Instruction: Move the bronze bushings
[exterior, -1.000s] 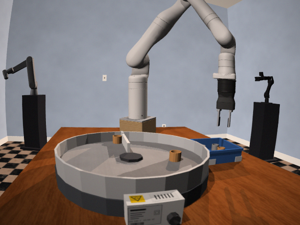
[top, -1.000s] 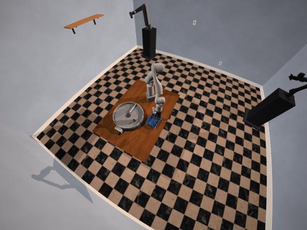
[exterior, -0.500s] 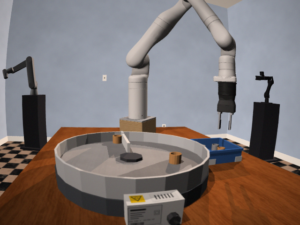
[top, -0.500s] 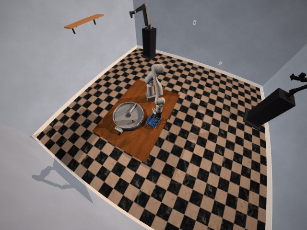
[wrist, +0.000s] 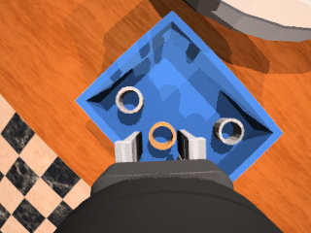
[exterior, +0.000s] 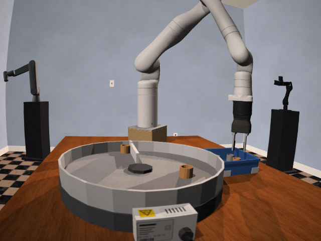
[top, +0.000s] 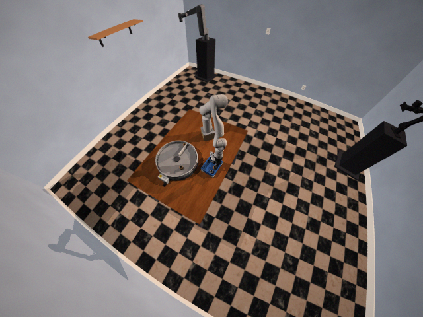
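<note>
My gripper is now 1 cm short of the blue crate, 3 cm to the left of it and 5 cm above it. Round my hand: grey disc 17 cm ahead, 35 cm to the right, 2 cm below.
</note>
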